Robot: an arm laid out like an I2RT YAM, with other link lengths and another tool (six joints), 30 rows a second.
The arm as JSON. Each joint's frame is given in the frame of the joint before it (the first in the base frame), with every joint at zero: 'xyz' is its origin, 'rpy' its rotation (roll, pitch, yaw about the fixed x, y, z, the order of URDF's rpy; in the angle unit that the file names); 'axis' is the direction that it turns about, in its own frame. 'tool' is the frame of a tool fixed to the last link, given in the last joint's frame.
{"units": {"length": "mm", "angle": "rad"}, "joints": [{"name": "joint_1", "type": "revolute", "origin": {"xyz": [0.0, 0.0, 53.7], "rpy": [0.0, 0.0, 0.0]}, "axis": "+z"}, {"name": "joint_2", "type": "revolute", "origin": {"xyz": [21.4, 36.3, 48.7], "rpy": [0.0, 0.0, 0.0]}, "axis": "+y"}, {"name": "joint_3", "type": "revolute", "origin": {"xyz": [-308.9, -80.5, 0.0], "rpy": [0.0, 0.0, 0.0]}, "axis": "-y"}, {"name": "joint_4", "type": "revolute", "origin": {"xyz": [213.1, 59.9, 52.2], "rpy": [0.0, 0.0, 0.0]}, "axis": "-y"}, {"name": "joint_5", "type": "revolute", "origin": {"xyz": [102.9, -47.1, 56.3], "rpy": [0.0, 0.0, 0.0]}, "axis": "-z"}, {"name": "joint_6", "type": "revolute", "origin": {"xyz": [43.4, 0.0, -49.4], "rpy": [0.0, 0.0, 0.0]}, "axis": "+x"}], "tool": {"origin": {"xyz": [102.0, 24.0, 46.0], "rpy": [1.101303, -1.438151, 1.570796]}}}
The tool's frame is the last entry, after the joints.
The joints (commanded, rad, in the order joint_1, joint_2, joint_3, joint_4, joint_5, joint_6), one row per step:
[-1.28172 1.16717 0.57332 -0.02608 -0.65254 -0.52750]
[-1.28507 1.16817 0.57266 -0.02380 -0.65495 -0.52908]
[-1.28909 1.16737 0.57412 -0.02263 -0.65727 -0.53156]
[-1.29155 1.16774 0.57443 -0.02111 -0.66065 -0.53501]
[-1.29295 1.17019 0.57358 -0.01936 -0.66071 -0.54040]
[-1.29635 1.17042 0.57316 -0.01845 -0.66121 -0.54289]
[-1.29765 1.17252 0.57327 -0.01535 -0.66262 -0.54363]
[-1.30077 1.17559 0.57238 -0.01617 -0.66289 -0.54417]
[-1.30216 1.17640 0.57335 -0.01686 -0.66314 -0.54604]
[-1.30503 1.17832 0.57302 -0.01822 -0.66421 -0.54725]
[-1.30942 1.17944 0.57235 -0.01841 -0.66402 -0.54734]
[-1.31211 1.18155 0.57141 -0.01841 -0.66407 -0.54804]
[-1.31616 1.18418 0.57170 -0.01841 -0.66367 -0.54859]
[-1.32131 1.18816 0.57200 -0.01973 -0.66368 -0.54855]
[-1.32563 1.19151 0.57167 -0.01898 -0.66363 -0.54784]
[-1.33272 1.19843 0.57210 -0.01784 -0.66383 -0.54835]
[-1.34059 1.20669 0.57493 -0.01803 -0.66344 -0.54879]
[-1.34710 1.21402 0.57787 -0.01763 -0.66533 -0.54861]
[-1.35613 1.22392 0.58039 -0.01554 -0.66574 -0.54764]
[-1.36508 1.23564 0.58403 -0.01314 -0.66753 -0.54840]
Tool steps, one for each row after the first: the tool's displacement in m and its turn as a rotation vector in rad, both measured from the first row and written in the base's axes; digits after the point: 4 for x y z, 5 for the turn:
[-0.0006 -0.0004 0.0000 -0.00141 -0.00081 -0.00066]
[-0.0014 -0.0009 0.0011 -0.00623 -0.00195 -0.00165]
[-0.0017 -0.0010 0.0015 -0.00973 -0.00268 0.00023]
[-0.0019 -0.0013 0.0007 -0.01237 0.00014 0.00135]
[-0.0027 -0.0017 0.0006 -0.01445 0.00093 -0.00050]
[-0.0027 -0.0022 0.0008 -0.01586 0.00018 -0.00032]
[-0.0034 -0.0028 -0.0005 -0.01163 0.00158 -0.00296]
[-0.0037 -0.0032 -0.0005 -0.01251 0.00243 -0.00329]
[-0.0043 -0.0035 -0.0013 -0.00979 0.00335 -0.00473]
[-0.0054 -0.0043 -0.0019 -0.00797 0.00404 -0.00922]
[-0.0061 -0.0048 -0.0028 -0.00554 0.00514 -0.01154]
[-0.0070 -0.0058 -0.0035 -0.00375 0.00623 -0.01565]
[-0.0082 -0.0070 -0.0046 0.00113 0.00750 -0.02079]
[-0.0092 -0.0082 -0.0055 0.00451 0.00795 -0.02547]
[-0.0107 -0.0102 -0.0069 0.00936 0.00940 -0.03215]
[-0.0124 -0.0129 -0.0081 0.01445 0.01118 -0.04010]
[-0.0137 -0.0150 -0.0087 0.01877 0.01093 -0.04517]
[-0.0156 -0.0181 -0.0100 0.02474 0.01142 -0.05431]
[-0.0174 -0.0214 -0.0113 0.02999 0.01195 -0.06146]

